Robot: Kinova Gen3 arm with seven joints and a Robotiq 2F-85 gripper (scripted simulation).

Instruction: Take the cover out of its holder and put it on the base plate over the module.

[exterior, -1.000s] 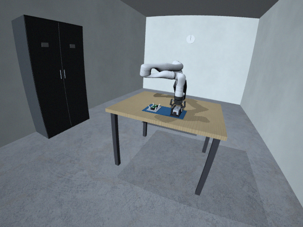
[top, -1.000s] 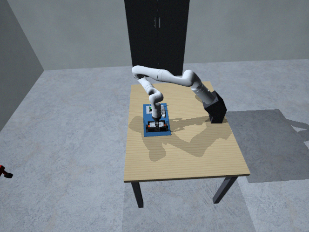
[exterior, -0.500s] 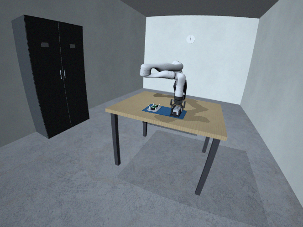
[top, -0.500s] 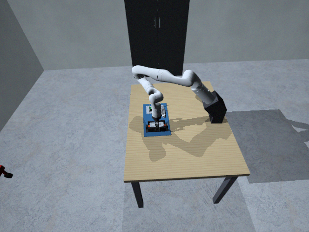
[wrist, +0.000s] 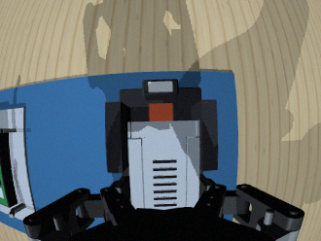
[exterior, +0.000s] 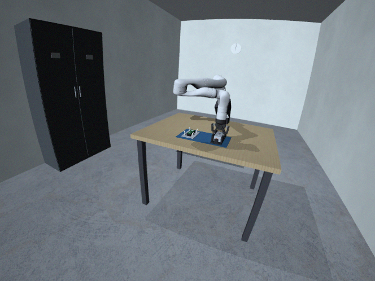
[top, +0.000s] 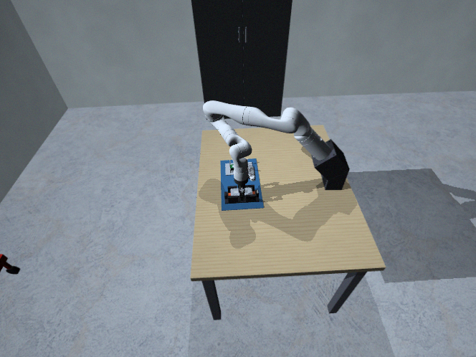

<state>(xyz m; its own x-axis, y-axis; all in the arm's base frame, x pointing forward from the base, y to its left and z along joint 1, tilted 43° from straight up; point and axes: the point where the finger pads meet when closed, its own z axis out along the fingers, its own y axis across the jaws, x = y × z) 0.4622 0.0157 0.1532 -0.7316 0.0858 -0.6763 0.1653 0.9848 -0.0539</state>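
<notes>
Now: the light grey cover right at my hand.
</notes>
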